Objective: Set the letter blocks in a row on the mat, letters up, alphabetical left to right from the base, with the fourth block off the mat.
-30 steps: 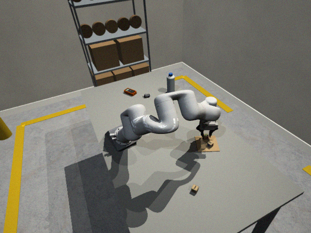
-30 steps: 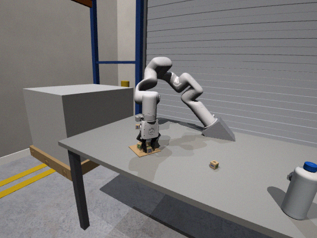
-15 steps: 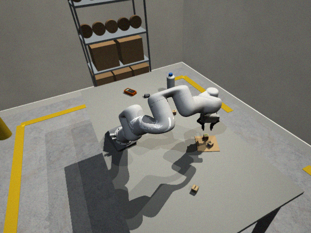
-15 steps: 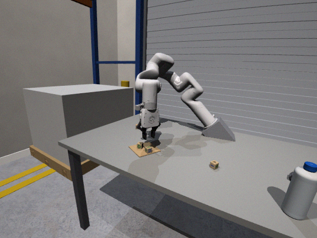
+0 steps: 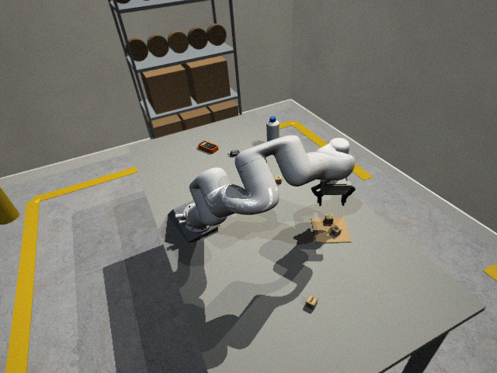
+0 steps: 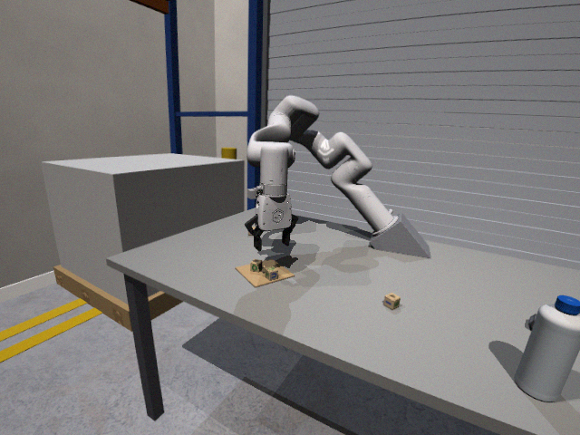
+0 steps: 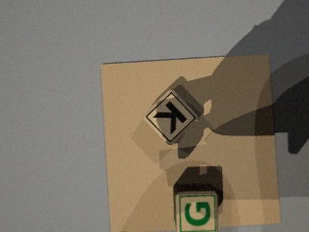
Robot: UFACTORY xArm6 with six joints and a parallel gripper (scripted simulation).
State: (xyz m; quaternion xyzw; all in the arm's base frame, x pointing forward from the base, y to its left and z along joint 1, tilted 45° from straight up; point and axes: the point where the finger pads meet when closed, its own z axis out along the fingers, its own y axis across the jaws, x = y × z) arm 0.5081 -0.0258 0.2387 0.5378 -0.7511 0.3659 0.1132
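My gripper is now 2 cm past the mat, 4 cm to the left of it and 11 cm above it. From my hand the other things lie so: orange meter: 32 cm behind, 81 cm to the left, 10 cm below; white bottle: 3 cm ahead, 66 cm to the left, 2 cm below; dark object: 21 cm behind, 68 cm to the left, 10 cm below.
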